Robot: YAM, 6 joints.
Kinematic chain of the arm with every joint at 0, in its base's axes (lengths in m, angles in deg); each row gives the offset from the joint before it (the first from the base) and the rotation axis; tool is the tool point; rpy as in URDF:
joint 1: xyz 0 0 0.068 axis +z
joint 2: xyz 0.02 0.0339 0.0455 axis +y
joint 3: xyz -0.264 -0.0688 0 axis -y
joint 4: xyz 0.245 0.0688 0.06 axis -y
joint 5: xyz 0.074 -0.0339 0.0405 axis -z
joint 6: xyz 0.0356 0 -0.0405 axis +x
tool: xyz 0 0 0 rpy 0 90 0
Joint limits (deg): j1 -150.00..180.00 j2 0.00..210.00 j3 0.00..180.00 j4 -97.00..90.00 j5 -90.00..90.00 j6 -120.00..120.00
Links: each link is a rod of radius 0.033 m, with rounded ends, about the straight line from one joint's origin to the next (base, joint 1, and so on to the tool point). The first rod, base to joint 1, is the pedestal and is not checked.
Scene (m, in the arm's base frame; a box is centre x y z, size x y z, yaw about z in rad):
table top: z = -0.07
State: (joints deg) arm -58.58 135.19 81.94 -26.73 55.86 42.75
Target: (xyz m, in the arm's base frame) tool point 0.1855 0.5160 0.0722
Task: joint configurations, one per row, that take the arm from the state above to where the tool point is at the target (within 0.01 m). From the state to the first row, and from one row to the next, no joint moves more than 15 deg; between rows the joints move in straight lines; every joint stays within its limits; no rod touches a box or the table.
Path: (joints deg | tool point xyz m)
1: -43.98 136.85 85.41 -24.93 54.62 42.75 | 0.2925 -0.3226 0.0479
2: -29.37 138.51 88.87 -23.14 53.38 42.75 | 0.3784 -0.2458 0.0496
3: -14.77 140.17 92.34 -21.34 52.14 42.75 | 0.4432 -0.1459 0.0517
4: -0.17 141.83 95.81 -19.54 50.90 42.75 | 0.4807 -0.0291 0.0542
5: 14.43 143.49 99.28 -17.75 49.66 42.75 | 0.4864 0.0971 0.0571
6: 29.04 145.15 102.74 -15.95 48.42 42.75 | 0.4581 0.2239 0.0603
7: 43.64 146.81 106.21 -14.15 47.18 42.75 | 0.3963 0.3418 0.0639
8: 58.24 148.47 109.68 -12.36 45.94 42.75 | 0.3036 0.4419 0.0679
9: 72.84 150.14 113.15 -10.56 44.70 42.75 | 0.1855 0.5160 0.0722

